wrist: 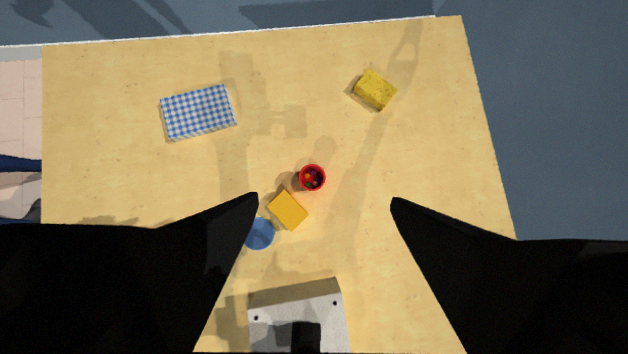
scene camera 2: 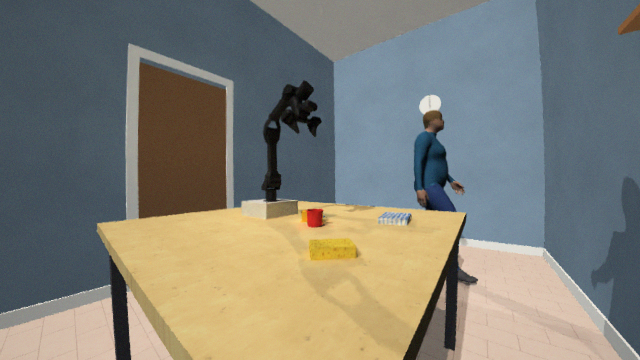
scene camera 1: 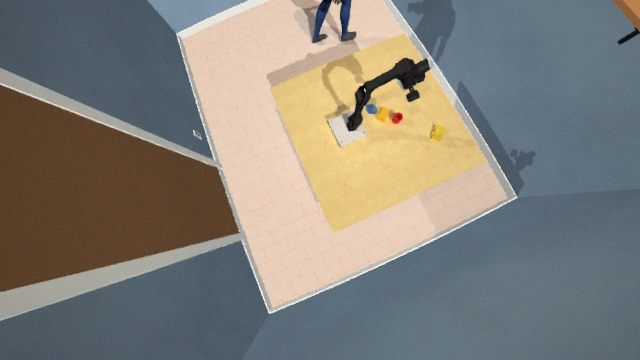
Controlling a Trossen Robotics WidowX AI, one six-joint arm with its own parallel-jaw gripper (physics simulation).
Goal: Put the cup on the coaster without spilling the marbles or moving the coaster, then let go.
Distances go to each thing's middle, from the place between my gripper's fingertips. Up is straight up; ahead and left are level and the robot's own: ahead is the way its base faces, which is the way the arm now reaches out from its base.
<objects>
I see my gripper 40 mm past the yellow-orange block (wrist: pixel 284 206), 60 mm to the right of it and 360 mm above it. Round my hand: blue coaster (wrist: pixel 261 235) (110 mm behind, 140 mm to the left, 380 mm below); then blue-and-white checked cloth block (wrist: pixel 194 113) (230 mm ahead, 330 mm to the left, 370 mm below).
</objects>
